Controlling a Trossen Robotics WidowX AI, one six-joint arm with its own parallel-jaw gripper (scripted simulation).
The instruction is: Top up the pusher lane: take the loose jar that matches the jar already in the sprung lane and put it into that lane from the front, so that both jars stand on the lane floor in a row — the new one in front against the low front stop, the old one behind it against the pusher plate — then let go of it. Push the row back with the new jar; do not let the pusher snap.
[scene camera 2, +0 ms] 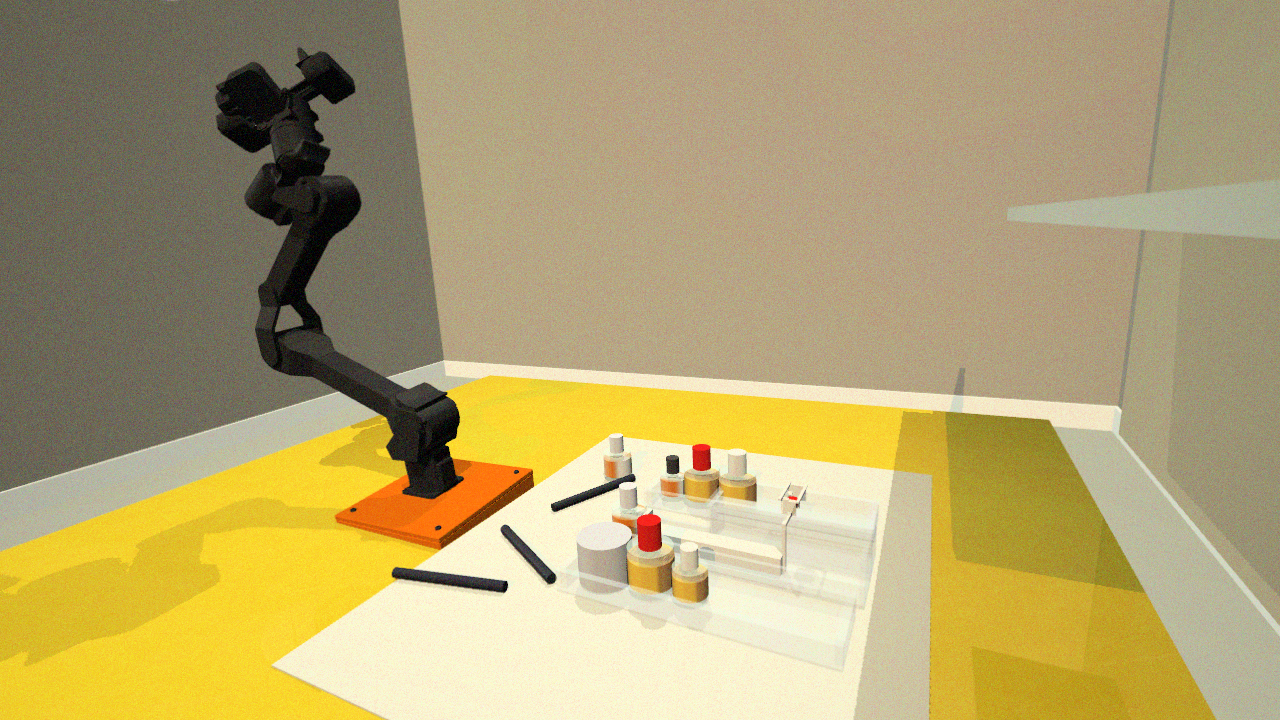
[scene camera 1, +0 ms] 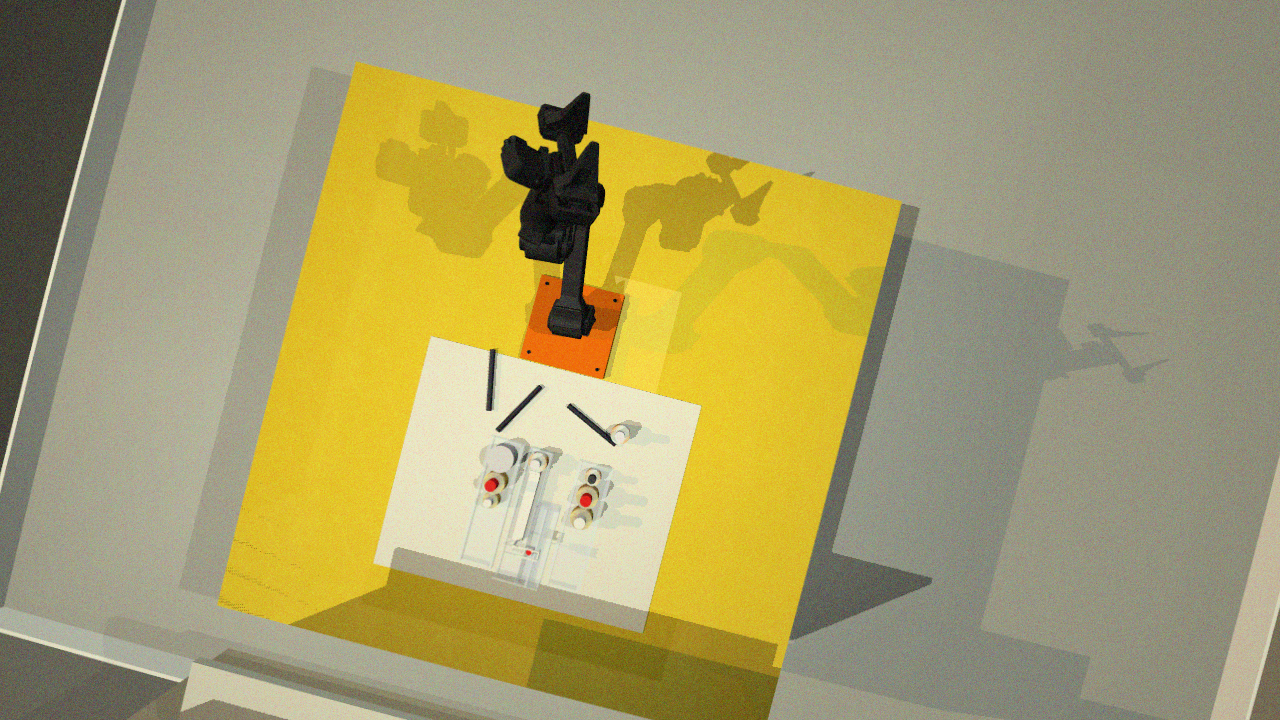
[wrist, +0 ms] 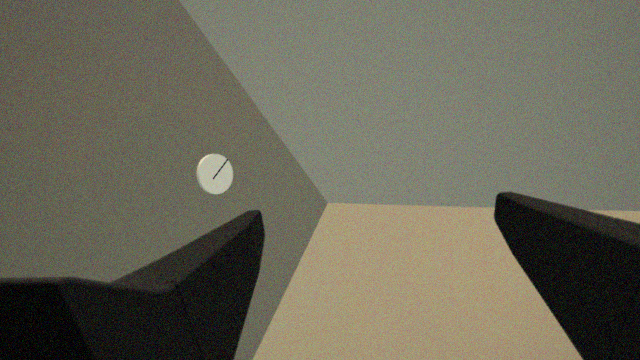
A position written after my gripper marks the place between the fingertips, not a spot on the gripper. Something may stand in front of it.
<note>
My gripper (scene camera 1: 591, 117) is open, with nothing in its grasp. I also see a grey cylinder (scene camera 2: 601, 547) and a red-lidded jar (scene camera 2: 650, 555).
My gripper is seen too in scene camera 2 (scene camera 2: 277, 64) and in the wrist view (wrist: 378, 214). The wrist view does not show the grey cylinder: it is out of frame.
</note>
